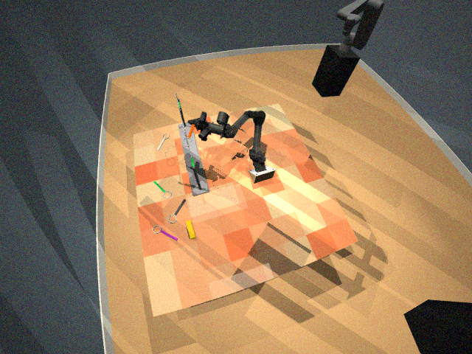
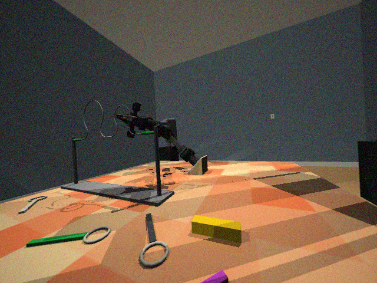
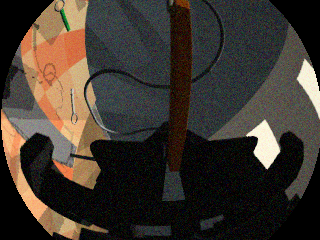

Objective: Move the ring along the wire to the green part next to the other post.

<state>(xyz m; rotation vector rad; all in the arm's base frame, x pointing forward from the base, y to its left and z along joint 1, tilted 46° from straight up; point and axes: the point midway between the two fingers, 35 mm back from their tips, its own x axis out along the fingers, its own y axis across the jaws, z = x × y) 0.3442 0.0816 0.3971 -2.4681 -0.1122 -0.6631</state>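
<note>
Right now my gripper tip is 9 cm to the right of the ring with orange handle and 2 cm above it. Round my gripper tip: yellow block: 11 cm ahead, 52 cm to the left, 35 cm below.
</note>
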